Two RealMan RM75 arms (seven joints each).
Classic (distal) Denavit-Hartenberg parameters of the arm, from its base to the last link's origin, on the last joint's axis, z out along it. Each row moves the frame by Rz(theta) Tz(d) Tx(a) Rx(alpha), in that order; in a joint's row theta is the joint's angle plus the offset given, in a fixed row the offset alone. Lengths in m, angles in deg.
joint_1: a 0  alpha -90  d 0.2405  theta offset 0
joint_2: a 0  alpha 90  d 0  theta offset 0
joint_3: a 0  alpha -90  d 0.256  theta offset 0
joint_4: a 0  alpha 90  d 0  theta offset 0
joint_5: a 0  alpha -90  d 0.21  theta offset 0
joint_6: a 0  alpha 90  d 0  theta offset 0
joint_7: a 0  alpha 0  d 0.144  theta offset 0
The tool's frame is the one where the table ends.
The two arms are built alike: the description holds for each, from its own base.
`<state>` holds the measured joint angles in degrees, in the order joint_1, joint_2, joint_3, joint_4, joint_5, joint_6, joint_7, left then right.
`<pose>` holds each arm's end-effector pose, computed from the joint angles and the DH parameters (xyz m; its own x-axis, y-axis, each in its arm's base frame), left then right.
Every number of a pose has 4 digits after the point.
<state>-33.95 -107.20 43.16 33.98 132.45 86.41 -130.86 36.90 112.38 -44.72 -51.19 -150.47 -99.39 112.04</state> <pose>-0.3202 0.3434 0.0550 0.2793 0.9357 0.2156 0.9599 -0.2669 -0.0853 0.2881 0.3382 0.0609 0.7088 -0.6877 0.1573 -0.6617 -0.7254 -0.1897</pose>
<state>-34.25 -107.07 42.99 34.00 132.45 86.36 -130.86 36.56 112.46 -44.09 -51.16 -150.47 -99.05 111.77</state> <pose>-0.3188 0.3457 0.0564 0.2837 0.9334 0.2196 0.9587 -0.2708 -0.0874 0.2906 0.3373 0.0613 0.7064 -0.6926 0.1459 -0.6660 -0.7202 -0.1944</pose>
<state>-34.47 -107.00 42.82 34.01 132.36 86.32 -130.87 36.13 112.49 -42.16 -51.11 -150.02 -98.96 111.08</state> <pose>-0.3175 0.3474 0.0574 0.2863 0.9315 0.2243 0.9579 -0.2734 -0.0872 0.2932 0.3363 0.0638 0.7049 -0.7006 0.1105 -0.6757 -0.7107 -0.1958</pose>
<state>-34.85 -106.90 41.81 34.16 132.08 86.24 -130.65 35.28 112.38 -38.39 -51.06 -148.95 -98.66 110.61</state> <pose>-0.3148 0.3514 0.0606 0.2910 0.9246 0.2456 0.9567 -0.2788 -0.0840 0.2987 0.3350 0.0703 0.6899 -0.7231 0.0345 -0.7033 -0.6808 -0.2044</pose>
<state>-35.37 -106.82 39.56 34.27 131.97 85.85 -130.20 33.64 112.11 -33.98 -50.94 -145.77 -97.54 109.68</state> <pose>-0.3122 0.3575 0.0660 0.2922 0.9125 0.2863 0.9563 -0.2811 -0.0803 0.3064 0.3335 0.0796 0.6712 -0.7362 -0.0868 -0.7340 -0.6435 -0.2173</pose>
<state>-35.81 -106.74 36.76 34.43 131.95 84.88 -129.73 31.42 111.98 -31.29 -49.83 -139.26 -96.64 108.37</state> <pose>-0.3111 0.3645 0.0731 0.2879 0.8953 0.3400 0.9575 -0.2765 -0.0827 0.3099 0.3302 0.0837 0.6508 -0.7242 -0.2279 -0.7592 -0.6214 -0.1935</pose>
